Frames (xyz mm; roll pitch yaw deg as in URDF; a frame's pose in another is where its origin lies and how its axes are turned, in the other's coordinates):
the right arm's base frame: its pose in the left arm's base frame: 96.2 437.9 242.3 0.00 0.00 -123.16
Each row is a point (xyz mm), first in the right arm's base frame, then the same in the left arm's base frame.
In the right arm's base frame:
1: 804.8 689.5 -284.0
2: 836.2 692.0 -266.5
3: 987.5 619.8 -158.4
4: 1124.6 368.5 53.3
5: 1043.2 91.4 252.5
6: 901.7 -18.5 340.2
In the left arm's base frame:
1: 233.2 -613.0 -41.7
2: 218.1 -640.6 -24.2
3: 74.9 -727.8 83.9
4: -210.4 -705.1 295.6
5: -397.9 -485.4 494.8
6: -412.5 -306.8 582.5

